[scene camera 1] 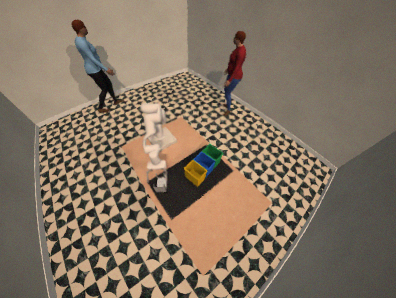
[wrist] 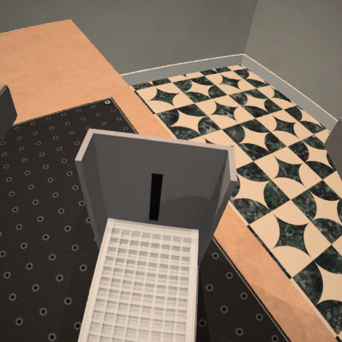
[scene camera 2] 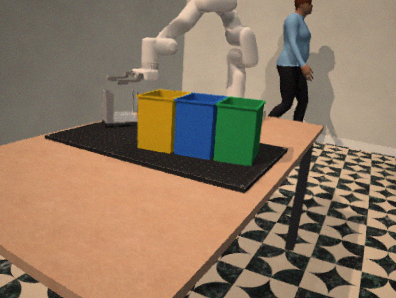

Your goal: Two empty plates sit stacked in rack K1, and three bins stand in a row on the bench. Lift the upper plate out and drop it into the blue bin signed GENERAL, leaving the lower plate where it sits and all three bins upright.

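Frame: origin at the arm's base, x back, y left, z down, level; metres.
Seen in the pictures: end effector, tool point: [scene camera 1: 156,179] [scene camera 2: 116,80]; arm's base, origin of the base link: [scene camera 1: 159,136].
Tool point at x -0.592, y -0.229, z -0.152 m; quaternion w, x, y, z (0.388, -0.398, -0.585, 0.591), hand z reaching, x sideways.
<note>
Offsets run from my tool point to a thing's top centre. Level surfaces: height alone.
Rack K1 @[dy +0.020, dx +0.016, dz +0.045 m] [scene camera 1: 160,189] [scene camera 2: 108,106] [wrist: 125,165] stands upright, with a tall slotted grey wall at one end. The white upper plate @[dy +0.016, dx +0.007, dz +0.143 m] [wrist: 142,280] [scene camera 2: 126,116] lies flat in it, wells up; the lower plate is hidden beneath it in the wrist view. My gripper [scene camera 1: 157,179] [scene camera 2: 114,79] [wrist: 170,129] is wide open and empty, above the rack, with its fingers higher than the plates. The blue bin @[dy +0.473, dx -0.030, dz +0.010 m] [scene camera 1: 205,162] [scene camera 2: 196,127] stands upright between the yellow bin @[dy +0.348, dx -0.074, dz +0.010 m] [scene camera 1: 192,176] [scene camera 2: 156,124] and the green bin @[dy +0.597, dx +0.014, dz +0.010 m] [scene camera 1: 213,154] [scene camera 2: 237,132]. No sign is readable on them.
The rack and bins stand on a black dotted mat @[dz +0.190 m] [scene camera 1: 175,205] [scene camera 2: 90,137] [wrist: 40,210] on the wooden table @[dz +0.202 m] [scene camera 1: 220,225] [scene camera 2: 100,210] [wrist: 50,60]. A person in light blue [scene camera 1: 90,57] [scene camera 2: 295,40] and one in red [scene camera 1: 236,65] stand on the floor away from the table.
</note>
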